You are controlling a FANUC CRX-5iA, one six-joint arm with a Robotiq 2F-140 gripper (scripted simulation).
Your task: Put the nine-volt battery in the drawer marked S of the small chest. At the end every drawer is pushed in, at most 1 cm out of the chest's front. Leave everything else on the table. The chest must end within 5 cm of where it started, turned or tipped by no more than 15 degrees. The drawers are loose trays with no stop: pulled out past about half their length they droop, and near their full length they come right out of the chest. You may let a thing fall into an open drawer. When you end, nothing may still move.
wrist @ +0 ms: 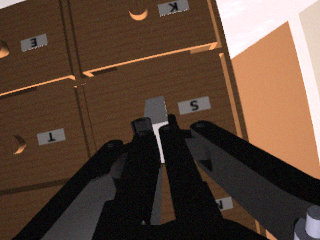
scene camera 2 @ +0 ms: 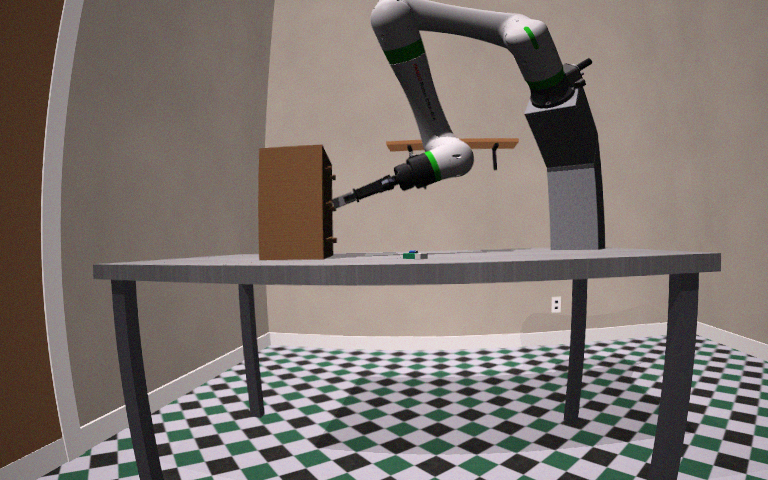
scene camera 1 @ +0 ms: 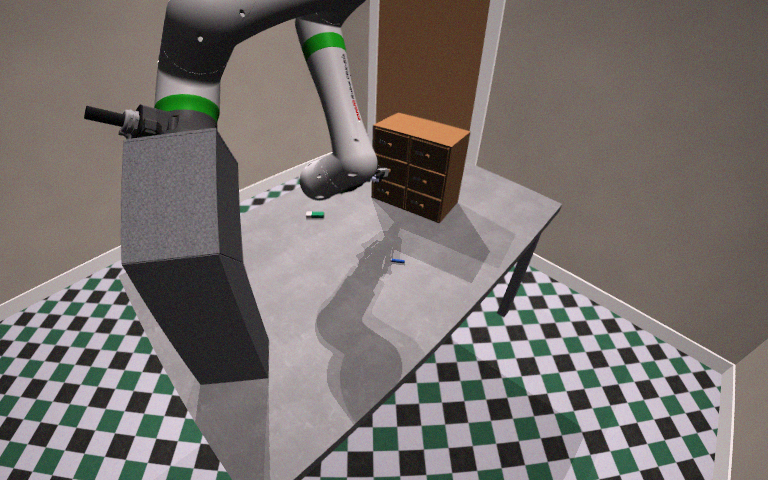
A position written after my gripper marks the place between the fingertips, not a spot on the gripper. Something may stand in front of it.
Note:
In view: my gripper [scene camera 2: 333, 204] and a wooden chest [scene camera 2: 290, 196].
The wooden chest is seen too in scene camera 1 [scene camera 1: 456, 139]. My gripper is seen too in the wrist view [wrist: 157, 112].

